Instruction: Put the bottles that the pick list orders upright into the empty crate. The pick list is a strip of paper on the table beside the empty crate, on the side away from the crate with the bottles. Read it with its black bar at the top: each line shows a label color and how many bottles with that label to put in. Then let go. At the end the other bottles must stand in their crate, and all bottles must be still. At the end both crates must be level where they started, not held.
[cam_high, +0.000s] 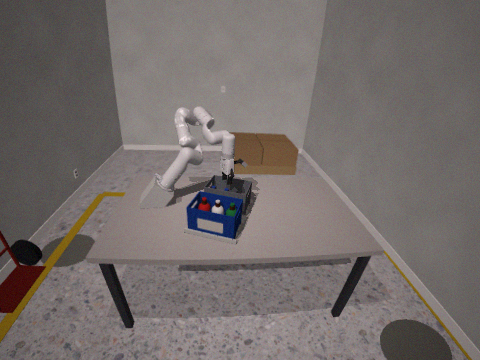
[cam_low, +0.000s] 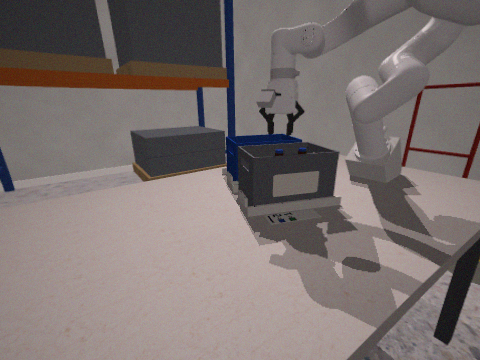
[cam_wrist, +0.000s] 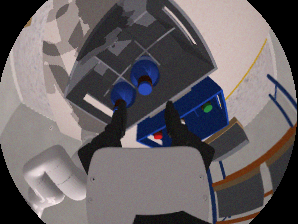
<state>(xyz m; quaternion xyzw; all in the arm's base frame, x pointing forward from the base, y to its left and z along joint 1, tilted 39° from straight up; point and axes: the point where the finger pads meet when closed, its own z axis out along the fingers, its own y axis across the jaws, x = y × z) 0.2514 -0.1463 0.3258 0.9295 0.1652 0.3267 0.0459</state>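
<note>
Now: hand 17 cm to the left of the green-label bottle, 15 cm above it and 1 cm short of it. From my hand the other things lie so: red-capped bottle 15 cm below, 15 cm behind, 10 cm to the right; then white-capped bottle 15 cm below, 13 cm to the right, 7 cm behind; then grey crate 15 cm below, 4 cm to the left, 2 cm ahead.
</note>
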